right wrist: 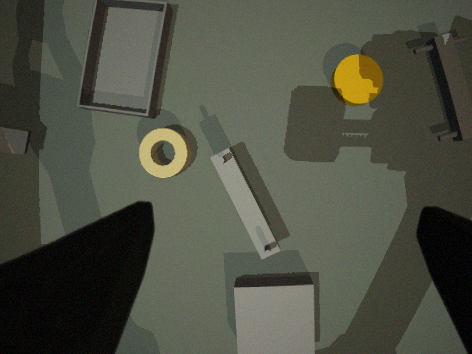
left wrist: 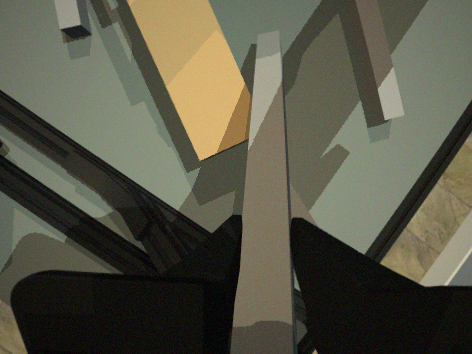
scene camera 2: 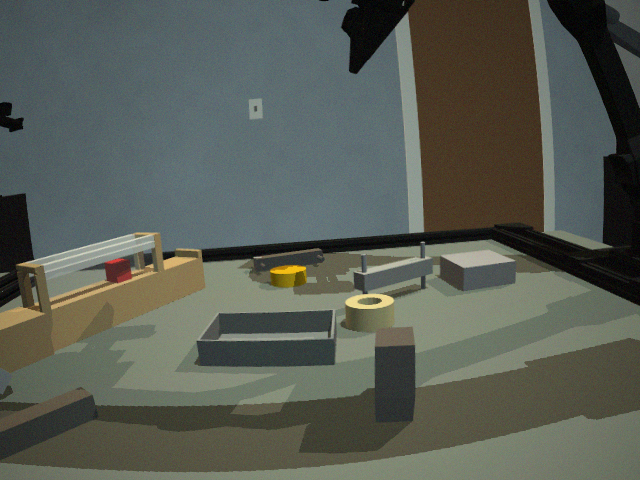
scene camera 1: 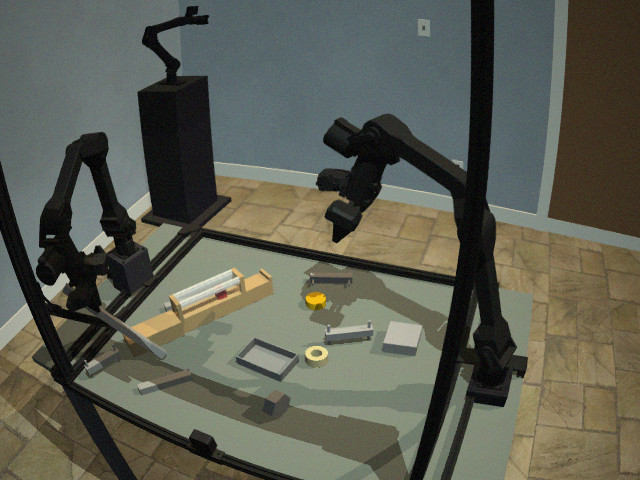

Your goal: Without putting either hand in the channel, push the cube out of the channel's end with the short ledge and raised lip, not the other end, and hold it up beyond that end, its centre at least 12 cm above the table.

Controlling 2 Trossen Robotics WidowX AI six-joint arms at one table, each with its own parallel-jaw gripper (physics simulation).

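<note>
The wooden channel (scene camera 1: pixel 227 307) (scene camera 2: pixel 170 289) (left wrist: pixel 195 85) lies at the left of scene camera 1, with clear strips over its middle. Its short ledge with raised lip (scene camera 1: pixel 265 274) (scene camera 2: pixel 188 253) is at the far right end; a longer plain ledge (scene camera 1: pixel 155 326) is at the near left end. The red cube (scene camera 1: pixel 221 293) (scene camera 2: pixel 118 270) sits inside, nearer the lip end. My left gripper (scene camera 1: pixel 85 305) (left wrist: pixel 265 226) is shut on a long grey bar (scene camera 1: pixel 126 330) (left wrist: pixel 265 190), which slants down past the plain ledge's end, outside the channel. My right gripper (scene camera 1: pixel 327 209) (right wrist: pixel 288 219) is open and empty, high above the table.
A grey tray (scene camera 1: pixel 251 372), cream ring (scene camera 1: pixel 308 356), yellow disc (scene camera 1: pixel 315 300), pegged bar (scene camera 1: pixel 348 333), flat box (scene camera 1: pixel 402 336), darker pegged bar (scene camera 1: pixel 330 279) and upright block (scene camera 1: pixel 275 403) stand right of the channel. Another bar (scene camera 1: pixel 164 382) and a pegged piece (scene camera 1: pixel 101 361) lie near the left gripper.
</note>
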